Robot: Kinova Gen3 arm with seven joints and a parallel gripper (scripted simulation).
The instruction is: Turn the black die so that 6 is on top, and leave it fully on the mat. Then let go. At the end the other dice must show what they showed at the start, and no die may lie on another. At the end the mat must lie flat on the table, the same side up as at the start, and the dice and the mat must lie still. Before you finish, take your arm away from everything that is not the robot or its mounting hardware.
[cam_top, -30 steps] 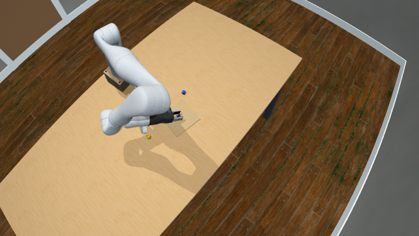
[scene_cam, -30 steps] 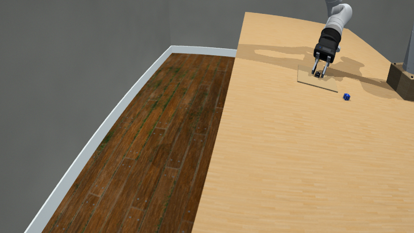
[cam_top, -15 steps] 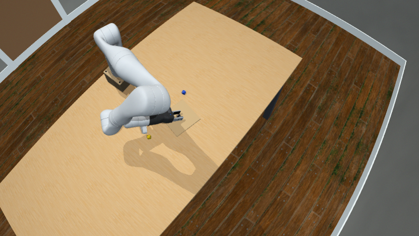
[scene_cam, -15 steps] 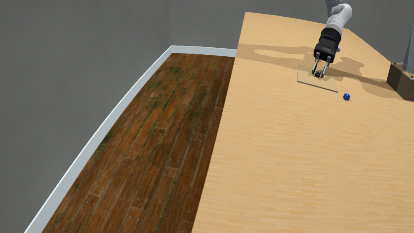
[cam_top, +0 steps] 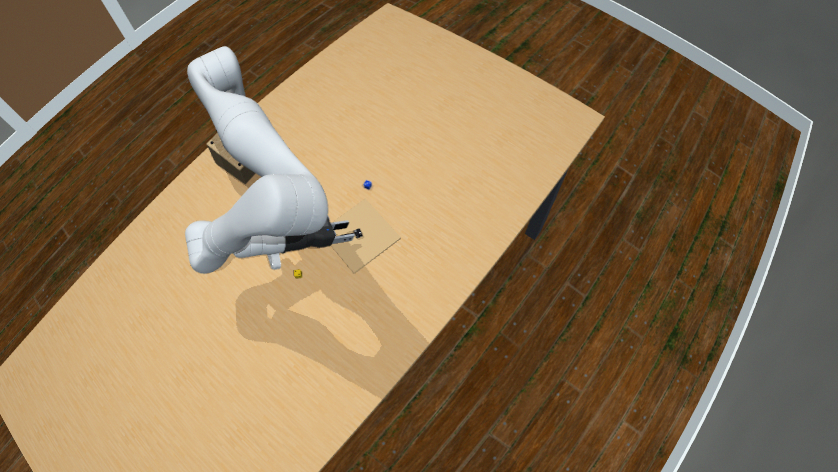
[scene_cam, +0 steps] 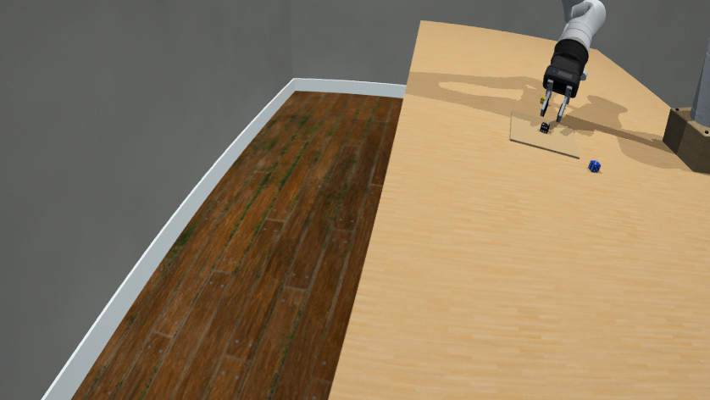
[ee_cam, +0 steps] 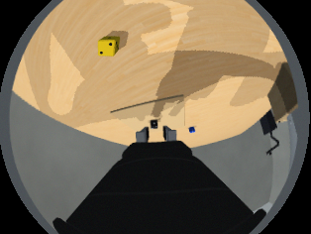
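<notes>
The black die lies 3 cm to the left of my hand, 3 cm below it and 2 cm ahead of it. From my hand the other things lie so: blue die 14 cm to the left, 6 cm behind, 3 cm below; then tan mat 4 cm below, 3 cm to the left, 2 cm ahead; then yellow die 14 cm to the right, 3 cm below, 2 cm behind.
</notes>
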